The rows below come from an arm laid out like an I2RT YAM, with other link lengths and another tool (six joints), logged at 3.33 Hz.
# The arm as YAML. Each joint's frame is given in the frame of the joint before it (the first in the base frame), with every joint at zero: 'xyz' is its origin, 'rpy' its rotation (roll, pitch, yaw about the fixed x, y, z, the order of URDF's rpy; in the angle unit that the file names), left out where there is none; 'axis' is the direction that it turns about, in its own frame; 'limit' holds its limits. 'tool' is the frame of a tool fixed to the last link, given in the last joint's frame.
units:
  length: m
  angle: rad
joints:
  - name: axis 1
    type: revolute
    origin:
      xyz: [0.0, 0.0, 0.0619]
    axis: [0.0, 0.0, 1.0]
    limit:
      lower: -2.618
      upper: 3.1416
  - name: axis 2
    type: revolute
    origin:
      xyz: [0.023, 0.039, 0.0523]
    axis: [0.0, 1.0, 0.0]
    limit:
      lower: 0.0
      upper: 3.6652
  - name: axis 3
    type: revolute
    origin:
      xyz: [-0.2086, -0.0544, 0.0]
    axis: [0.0, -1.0, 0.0]
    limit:
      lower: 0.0
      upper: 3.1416
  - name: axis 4
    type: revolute
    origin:
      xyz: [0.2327, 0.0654, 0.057]
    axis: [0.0, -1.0, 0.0]
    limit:
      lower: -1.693
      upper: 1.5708
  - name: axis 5
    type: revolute
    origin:
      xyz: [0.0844, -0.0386, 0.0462]
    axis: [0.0, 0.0, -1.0]
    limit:
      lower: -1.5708
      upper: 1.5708
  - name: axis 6
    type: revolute
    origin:
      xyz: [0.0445, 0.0, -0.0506]
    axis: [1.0, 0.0, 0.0]
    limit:
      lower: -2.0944
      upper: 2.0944
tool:
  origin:
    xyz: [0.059, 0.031, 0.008]
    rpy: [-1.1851, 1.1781, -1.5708]
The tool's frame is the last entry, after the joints.
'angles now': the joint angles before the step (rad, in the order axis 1, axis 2, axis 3, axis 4, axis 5, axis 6). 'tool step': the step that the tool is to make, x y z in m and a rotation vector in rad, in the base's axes. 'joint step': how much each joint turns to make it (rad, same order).
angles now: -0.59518, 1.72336, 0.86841, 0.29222, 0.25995, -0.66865
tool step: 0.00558, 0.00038, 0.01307, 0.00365, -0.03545, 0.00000
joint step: 0.00592, -0.02024, 0.02305, -0.02182, -0.00693, 0.02329
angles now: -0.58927, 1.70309, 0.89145, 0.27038, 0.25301, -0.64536
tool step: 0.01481, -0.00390, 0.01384, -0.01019, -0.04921, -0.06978
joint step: 0.02961, 0.02622, 0.06850, -0.01512, 0.07673, 0.06863
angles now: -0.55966, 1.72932, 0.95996, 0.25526, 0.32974, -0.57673
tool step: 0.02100, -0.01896, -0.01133, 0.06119, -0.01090, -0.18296
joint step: 0.02026, 0.16225, 0.18888, -0.11609, 0.14197, 0.17021
